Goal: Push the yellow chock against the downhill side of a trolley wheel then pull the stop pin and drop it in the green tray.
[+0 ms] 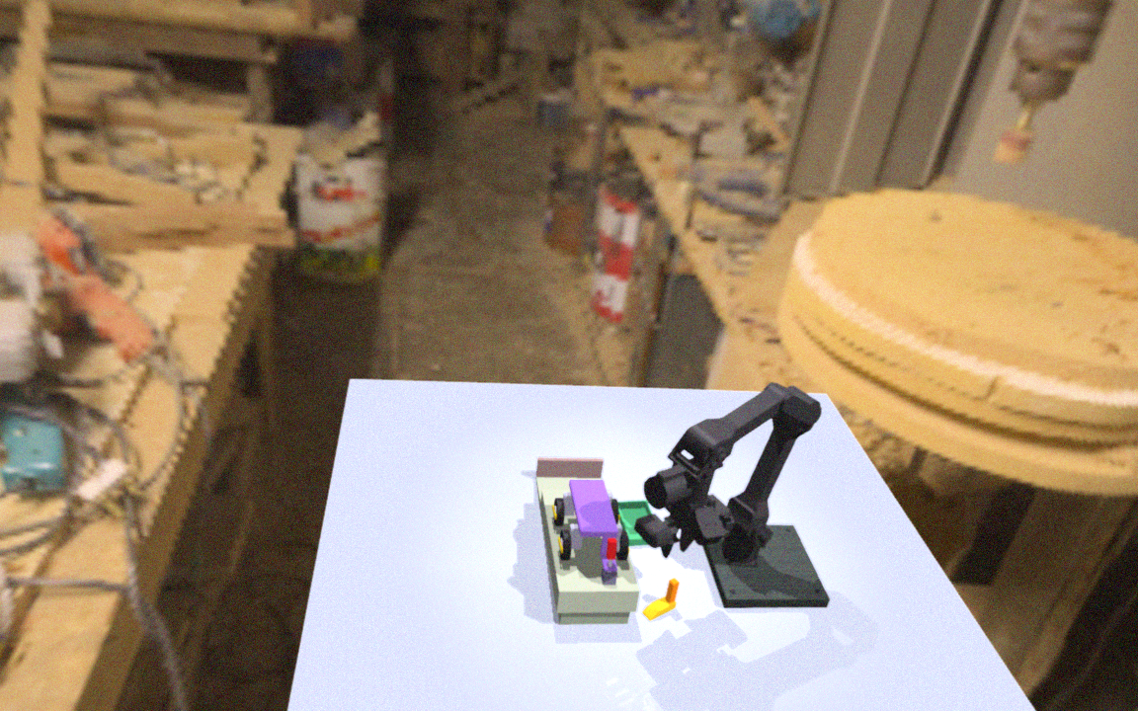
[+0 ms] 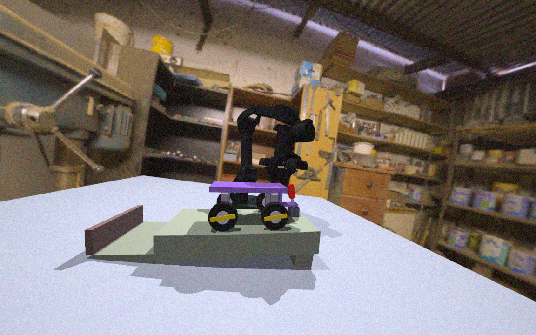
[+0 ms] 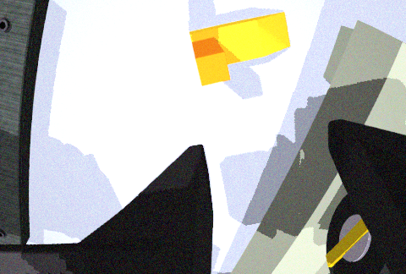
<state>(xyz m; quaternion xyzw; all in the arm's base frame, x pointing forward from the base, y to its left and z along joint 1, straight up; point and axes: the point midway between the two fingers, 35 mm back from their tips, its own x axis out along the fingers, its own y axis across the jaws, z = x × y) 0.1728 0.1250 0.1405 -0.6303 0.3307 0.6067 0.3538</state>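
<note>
My gripper tip is 11 cm above the yellow chock and 2 cm to the right of it. Also, from my gripper tip: purple trolley 15 cm ahead, 9 cm to the right, 2 cm below; red-headed stop pin 12 cm ahead, 2 cm to the left; grey-green ramp 15 cm ahead, 9 cm to the right, 9 cm below.
</note>
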